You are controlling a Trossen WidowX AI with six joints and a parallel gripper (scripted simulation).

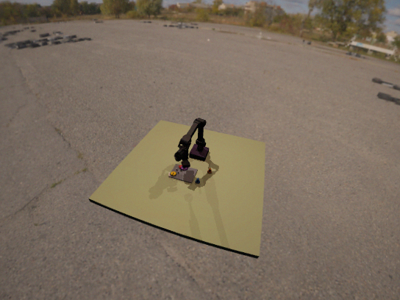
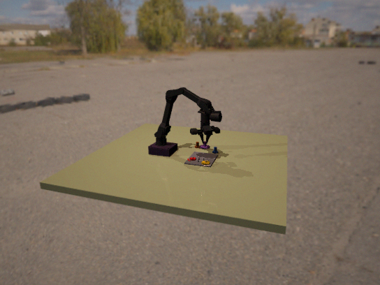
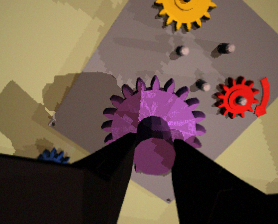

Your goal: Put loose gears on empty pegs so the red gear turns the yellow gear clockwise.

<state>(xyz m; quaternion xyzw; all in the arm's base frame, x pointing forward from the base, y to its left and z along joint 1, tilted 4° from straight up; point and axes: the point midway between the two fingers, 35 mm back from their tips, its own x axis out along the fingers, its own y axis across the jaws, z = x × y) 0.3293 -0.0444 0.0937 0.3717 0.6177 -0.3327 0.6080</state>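
My gripper tip is now 90 mm above the red gear, 60 mm past it and 50 mm to the left of it. The rest, counted from my gripper tip: blue gear: 140 mm to the left, 90 mm below, 40 mm ahead; then purple gear: 10 mm below; then yellow gear: 90 mm to the right, 90 mm below, 30 mm ahead.
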